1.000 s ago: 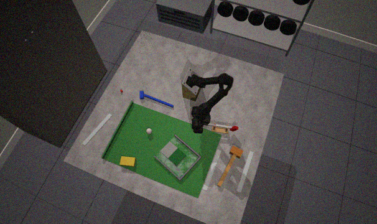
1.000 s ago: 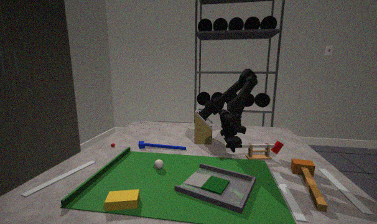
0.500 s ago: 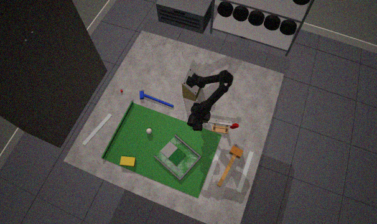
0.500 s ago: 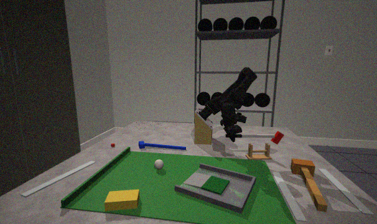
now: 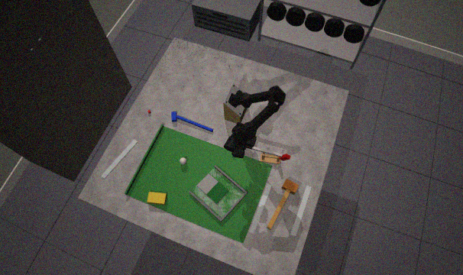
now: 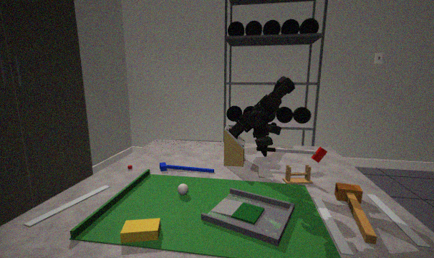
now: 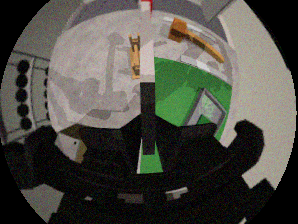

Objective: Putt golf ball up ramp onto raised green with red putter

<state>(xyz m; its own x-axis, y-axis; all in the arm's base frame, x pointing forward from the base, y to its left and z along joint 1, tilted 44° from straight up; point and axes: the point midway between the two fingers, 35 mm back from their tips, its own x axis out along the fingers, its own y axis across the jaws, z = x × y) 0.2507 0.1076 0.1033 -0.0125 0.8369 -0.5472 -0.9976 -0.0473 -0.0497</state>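
Now: gripper tip 39 cm to the left of the blue putter, 11 cm above it and 10 cm past it. Also, from my gripper tip: wooden stand 15 cm to the left, 9 cm below, 3 cm behind; then green mat 23 cm ahead, 20 cm to the right, 13 cm below; then red putter 11 cm to the left, 2 cm above, 1 cm behind.
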